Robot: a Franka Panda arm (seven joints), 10 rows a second.
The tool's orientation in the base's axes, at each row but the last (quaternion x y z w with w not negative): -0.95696 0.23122 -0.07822 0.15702; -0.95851 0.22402 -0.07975 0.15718; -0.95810 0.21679 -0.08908 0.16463; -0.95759 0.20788 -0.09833 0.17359; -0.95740 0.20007 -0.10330 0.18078; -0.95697 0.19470 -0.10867 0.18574; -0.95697 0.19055 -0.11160 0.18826; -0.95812 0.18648 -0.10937 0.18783; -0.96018 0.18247 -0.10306 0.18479
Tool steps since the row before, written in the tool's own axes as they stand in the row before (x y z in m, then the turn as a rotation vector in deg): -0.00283 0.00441 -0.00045 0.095 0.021 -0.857; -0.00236 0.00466 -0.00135 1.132 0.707 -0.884; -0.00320 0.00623 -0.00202 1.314 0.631 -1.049; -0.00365 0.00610 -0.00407 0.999 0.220 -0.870; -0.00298 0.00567 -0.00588 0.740 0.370 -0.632; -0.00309 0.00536 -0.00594 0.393 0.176 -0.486; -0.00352 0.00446 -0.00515 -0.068 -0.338 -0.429; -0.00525 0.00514 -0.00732 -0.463 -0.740 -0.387; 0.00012 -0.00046 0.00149 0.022 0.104 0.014
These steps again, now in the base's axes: -0.00444 -0.00252 -0.00128 -0.116 -0.289 0.805; -0.00428 -0.00325 -0.00050 0.521 -1.350 0.684; -0.00574 -0.00444 -0.00065 0.672 -1.412 0.883; -0.00654 -0.00481 0.00104 0.587 -0.873 0.835; -0.00623 -0.00538 0.00280 0.366 -0.820 0.527; -0.00623 -0.00517 0.00284 0.159 -0.465 0.424; -0.00609 -0.00402 0.00236 -0.075 0.181 0.514; -0.00843 -0.00466 0.00384 -0.294 0.697 0.582; 0.00065 0.00082 -0.00116 -0.009 -0.094 -0.051
